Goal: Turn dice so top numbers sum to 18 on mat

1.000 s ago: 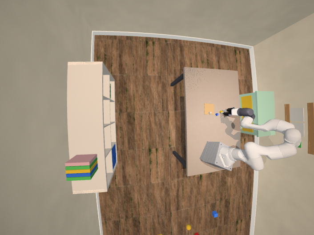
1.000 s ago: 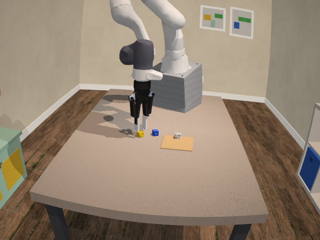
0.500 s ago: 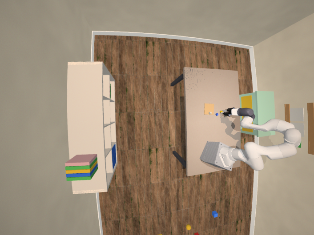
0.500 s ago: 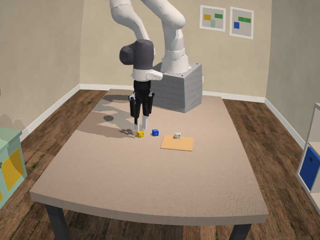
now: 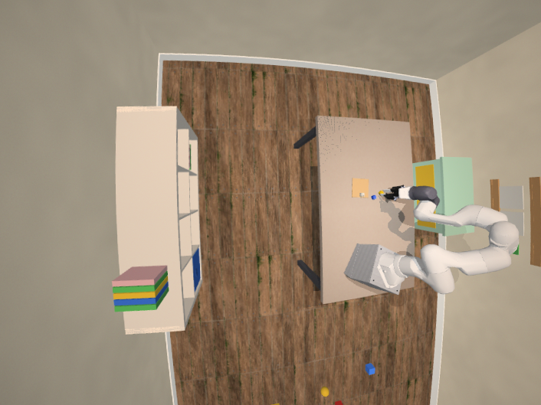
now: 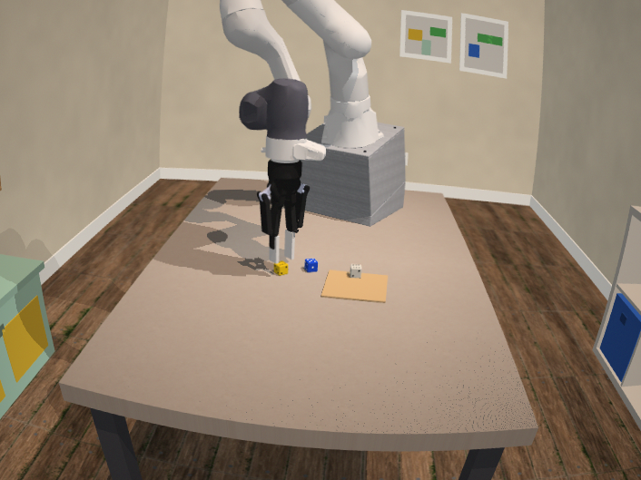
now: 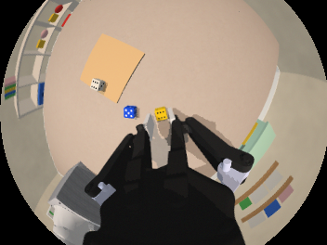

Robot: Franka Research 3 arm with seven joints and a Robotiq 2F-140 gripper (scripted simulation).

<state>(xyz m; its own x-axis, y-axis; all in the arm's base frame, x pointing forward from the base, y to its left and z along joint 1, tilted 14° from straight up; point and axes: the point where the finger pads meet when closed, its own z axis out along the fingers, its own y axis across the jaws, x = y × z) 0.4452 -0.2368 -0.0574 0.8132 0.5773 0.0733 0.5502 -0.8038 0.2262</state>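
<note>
My gripper is now 50 mm above the yellow die. The rest, counted from my hand: blue die 20 mm behind, 70 mm to the left, 50 mm below; white die 30 mm ahead, 170 mm to the left, 50 mm below; mat 70 mm ahead, 160 mm to the left, 60 mm below.
</note>
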